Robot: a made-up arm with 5 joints.
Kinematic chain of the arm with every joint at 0, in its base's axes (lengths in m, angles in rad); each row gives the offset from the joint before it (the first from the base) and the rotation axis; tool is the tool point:
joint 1: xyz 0 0 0.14 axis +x
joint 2: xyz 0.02 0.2 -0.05 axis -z
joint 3: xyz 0.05 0.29 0 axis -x
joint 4: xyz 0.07 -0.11 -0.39 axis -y
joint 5: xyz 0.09 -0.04 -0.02 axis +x
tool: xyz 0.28 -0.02 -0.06
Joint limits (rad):
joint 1: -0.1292..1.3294
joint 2: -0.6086..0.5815
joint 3: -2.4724..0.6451
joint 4: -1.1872..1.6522
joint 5: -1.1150..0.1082
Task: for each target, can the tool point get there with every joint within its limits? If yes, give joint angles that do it. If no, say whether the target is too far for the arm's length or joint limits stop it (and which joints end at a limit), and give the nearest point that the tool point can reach.
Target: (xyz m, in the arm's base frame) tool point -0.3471 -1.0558 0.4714
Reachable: no: joint limits stop it (at a limit: joint 1, joint 2, joint 3, joint 4, joint 5) | nearest point 0.0549 0.0243 0.5015 | short by 1.153 m
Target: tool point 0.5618 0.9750 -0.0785
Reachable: yes | joints 0.5344 0.4408 -0.8199 -0.9734 -0.1434
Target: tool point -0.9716 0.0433 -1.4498
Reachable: no: too far | nearest point -0.0868 0.5622 -0.7546 | short by 1.239 m
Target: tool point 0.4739 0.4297 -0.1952
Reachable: yes | joints 0.6463 -0.0170 0.3542 -0.2833 0.0139
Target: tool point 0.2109 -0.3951 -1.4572
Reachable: no: too far | nearest point 0.2201 0.0271 -0.6638 | short by 0.899 m
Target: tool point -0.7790 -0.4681 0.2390
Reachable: no: joint limits stop it (at a limit: joint 1, joint 2, joint 3, joint 4, joint 5) | nearest point 0.0549 0.0243 0.5015 | short by 1.003 m
